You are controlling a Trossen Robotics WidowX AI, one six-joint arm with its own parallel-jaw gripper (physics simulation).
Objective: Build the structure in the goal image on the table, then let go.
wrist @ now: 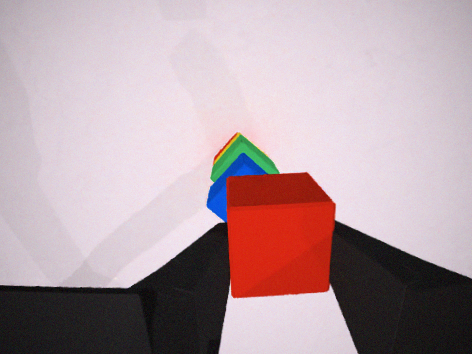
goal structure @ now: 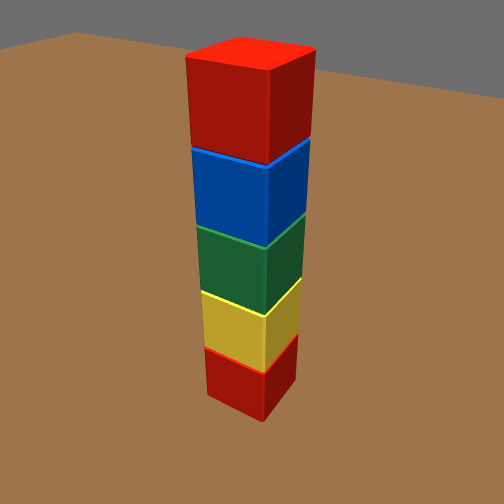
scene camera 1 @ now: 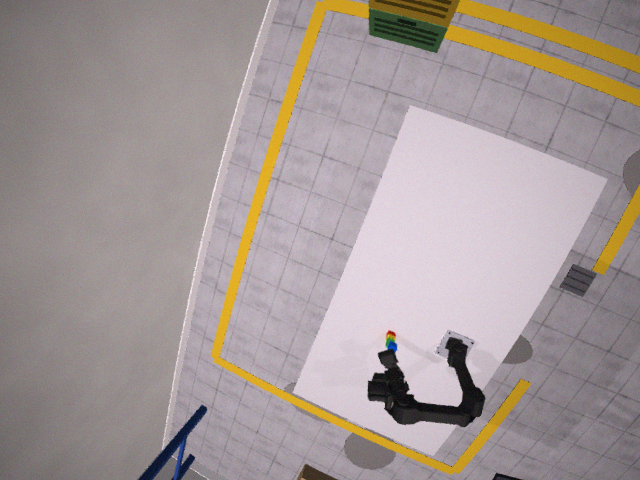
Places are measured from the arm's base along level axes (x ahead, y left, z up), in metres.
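Pixels of known places: gripper, fingertip midpoint: (wrist: pixel 275 232); arm's base at its link origin: (scene camera 1: pixel 454 344).
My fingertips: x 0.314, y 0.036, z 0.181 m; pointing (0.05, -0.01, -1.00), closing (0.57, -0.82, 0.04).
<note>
For each thing: its middle in the pictures, then the offset to it from my fingertips. Level surfaces: height alone.
- yellow cube at the middle of its body: (scene camera 1: pixel 390 339) dz -0.142, dx -0.010, dy +0.002 m
- green cube at the middle of its body: (wrist: pixel 243 169) (scene camera 1: pixel 390 343) dz -0.109, dx -0.008, dy +0.003 m
- blue cube at the middle of its body: (wrist: pixel 245 194) (scene camera 1: pixel 392 347) dz -0.076, dx -0.014, dy +0.000 m
- white table at its surface level: dz -0.191 m
A stack stands on the white table: a red cube (scene camera 1: pixel 390 333) at the bottom, then a yellow cube (scene camera 1: pixel 390 337), a green cube (scene camera 1: pixel 389 342) (wrist: pixel 251 150) and a blue cube (scene camera 1: pixel 392 348) (wrist: pixel 217 197) on top. In the wrist view thin red and yellow edges show under the green one. My gripper (scene camera 1: pixel 387 358) (wrist: pixel 275 232) is shut on another red cube (wrist: pixel 281 247), held level between its fingers. This cube covers part of the blue cube in the wrist view; I cannot tell the gap between them. The held cube is hidden in the scene view.
The white table (scene camera 1: pixel 465 217) carries the arm's base plate (scene camera 1: pixel 440 347), right of the stack. The arm (scene camera 1: pixel 439 413) bends round along the table's near end. A green and orange crate stack (scene camera 1: pixel 405 31) stands on the floor beyond the far end.
</note>
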